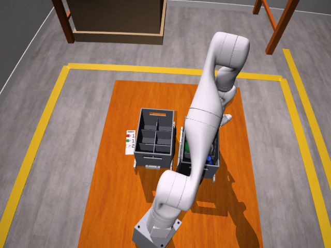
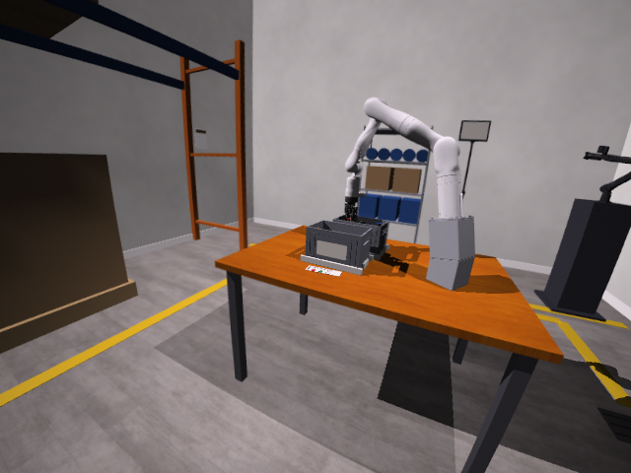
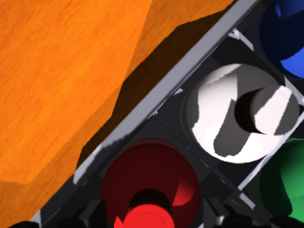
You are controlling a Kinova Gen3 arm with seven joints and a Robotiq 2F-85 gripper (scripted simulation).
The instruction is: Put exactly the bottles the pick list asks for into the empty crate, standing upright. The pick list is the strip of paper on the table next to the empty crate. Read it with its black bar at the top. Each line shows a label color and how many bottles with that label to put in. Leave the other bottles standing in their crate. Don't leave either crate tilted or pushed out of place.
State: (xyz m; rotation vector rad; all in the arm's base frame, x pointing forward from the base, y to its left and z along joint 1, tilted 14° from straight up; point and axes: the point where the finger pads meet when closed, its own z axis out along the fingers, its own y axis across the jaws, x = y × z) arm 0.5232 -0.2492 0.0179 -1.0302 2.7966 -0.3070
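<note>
Now: the red bottle 70 mm below my hand. Also, from my hand: pick list: 440 mm to the left, 150 mm below, 20 mm behind; blue bottle: 180 mm behind, 70 mm below, 20 mm to the left; green bottle: 100 mm to the left, 80 mm behind, 70 mm below.
</note>
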